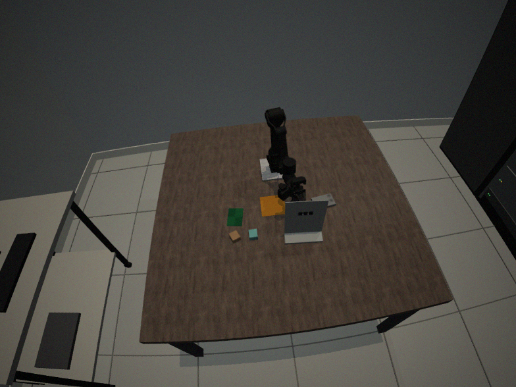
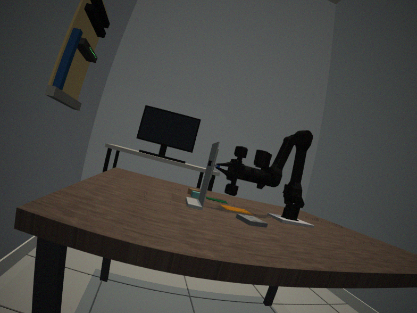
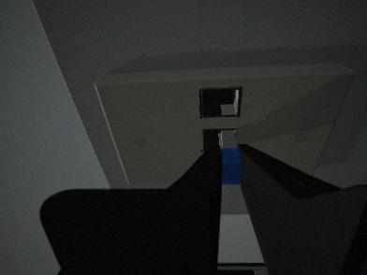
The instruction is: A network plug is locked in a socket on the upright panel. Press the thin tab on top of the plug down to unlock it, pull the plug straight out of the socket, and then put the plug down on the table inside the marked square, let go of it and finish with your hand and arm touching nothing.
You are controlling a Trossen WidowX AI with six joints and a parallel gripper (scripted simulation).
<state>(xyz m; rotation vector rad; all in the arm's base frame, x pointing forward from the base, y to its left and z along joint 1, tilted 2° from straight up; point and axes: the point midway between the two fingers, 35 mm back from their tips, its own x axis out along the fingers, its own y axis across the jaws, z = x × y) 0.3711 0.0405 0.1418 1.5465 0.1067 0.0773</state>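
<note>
Now: gripper tip 160 mm past the orange flat square, 100 mm to the left of it and 160 mm above it. Round my gripper tip: grey upright panel (30 mm ahead, 50 mm below); blue network plug (right at my gripper tip); flat grey block (130 mm behind, 140 mm to the left, 150 mm below).
</note>
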